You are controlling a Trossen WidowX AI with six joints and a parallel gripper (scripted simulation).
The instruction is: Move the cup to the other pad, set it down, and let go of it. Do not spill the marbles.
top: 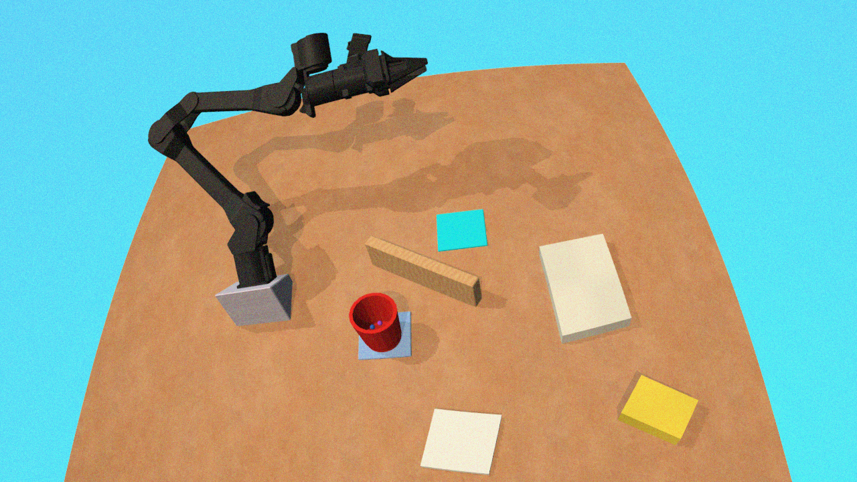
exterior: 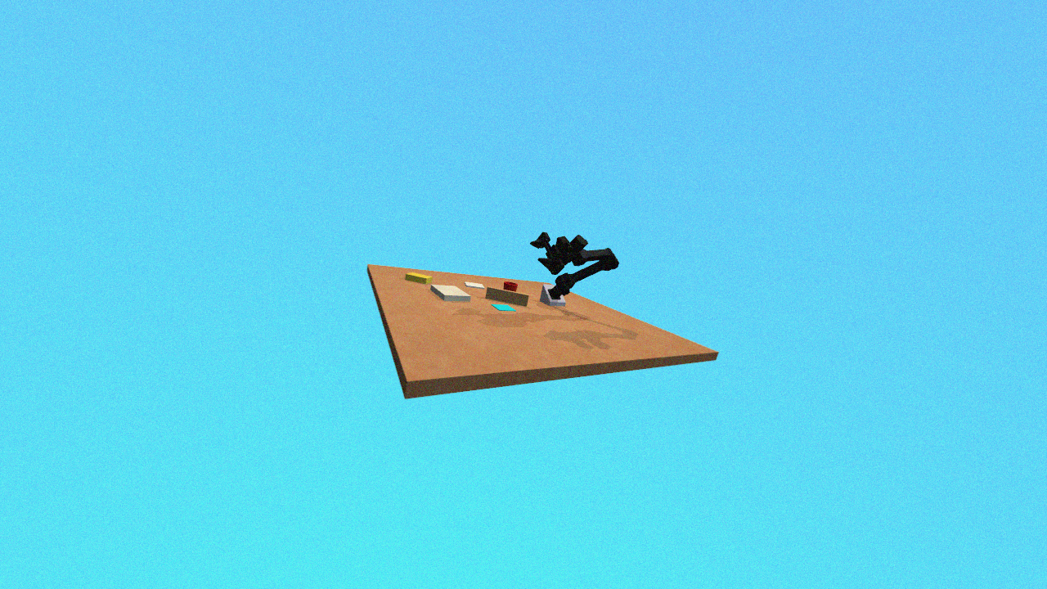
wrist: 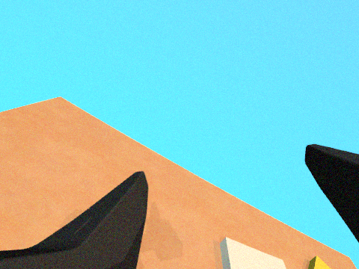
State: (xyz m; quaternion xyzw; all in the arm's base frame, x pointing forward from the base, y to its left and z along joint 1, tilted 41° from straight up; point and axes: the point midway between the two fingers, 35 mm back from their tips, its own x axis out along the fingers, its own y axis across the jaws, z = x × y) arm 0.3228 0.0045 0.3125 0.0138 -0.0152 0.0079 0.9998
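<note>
Now: gripper tip 15 cm past the red cup, 33 cm to the left of it and 24 cm above it. Round my gripper tip: cyan pad: 13 cm to the right, 29 cm below; then wooden bar: 7 cm behind, 23 cm to the right, 26 cm below; then cream slab: 18 cm ahead, 31 cm to the right, 27 cm below.
</note>
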